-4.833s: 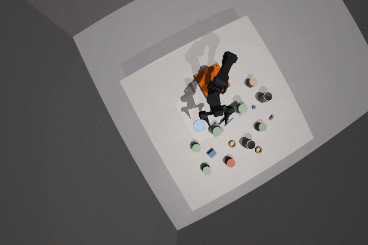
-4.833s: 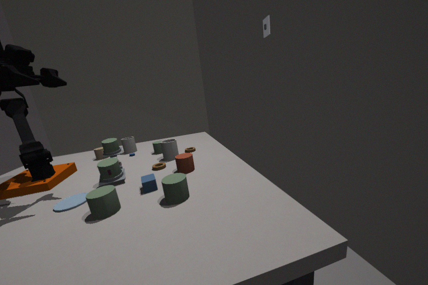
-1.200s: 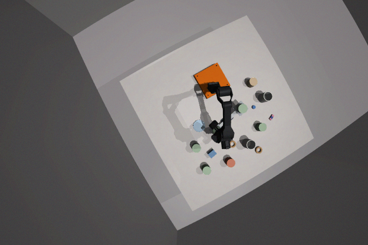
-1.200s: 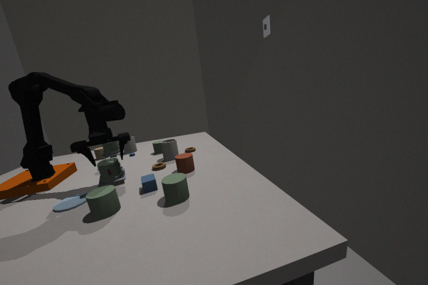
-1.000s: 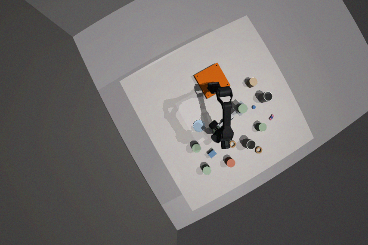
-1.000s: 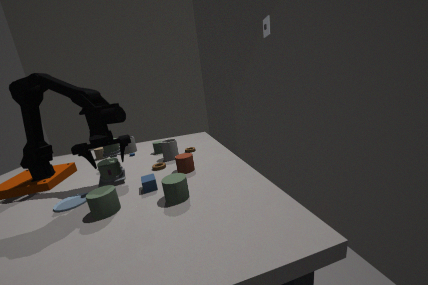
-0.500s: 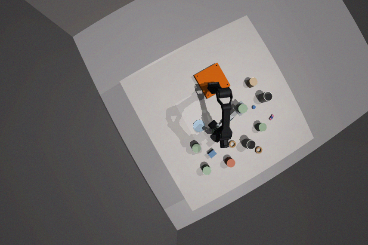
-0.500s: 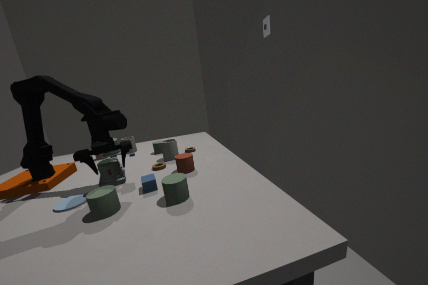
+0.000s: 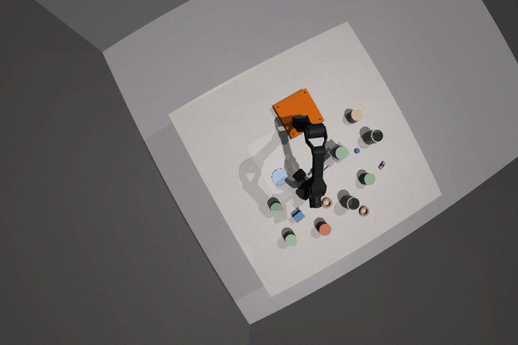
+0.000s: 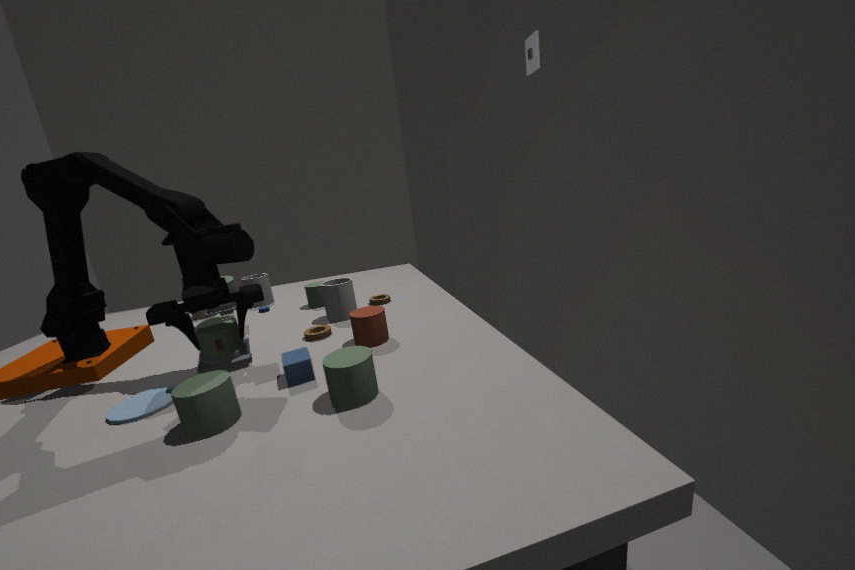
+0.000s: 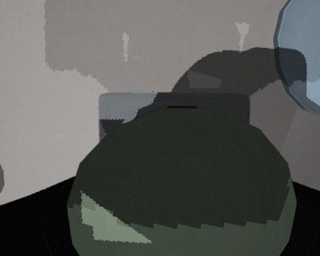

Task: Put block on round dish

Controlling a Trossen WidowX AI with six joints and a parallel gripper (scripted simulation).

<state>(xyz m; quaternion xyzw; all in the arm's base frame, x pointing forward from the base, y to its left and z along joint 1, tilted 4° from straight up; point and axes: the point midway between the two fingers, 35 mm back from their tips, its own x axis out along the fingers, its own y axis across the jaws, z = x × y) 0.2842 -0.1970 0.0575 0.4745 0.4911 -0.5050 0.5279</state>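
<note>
Right now my gripper tip is 12 cm past the light blue round dish, 8 cm to the left of it and 4 cm above it. Also, from my gripper tip: pale teal block 1 cm below; then red cylinder 29 cm ahead, 7 cm to the right, 1 cm below; then green cup 2 cm to the right, 1 cm above.
</note>
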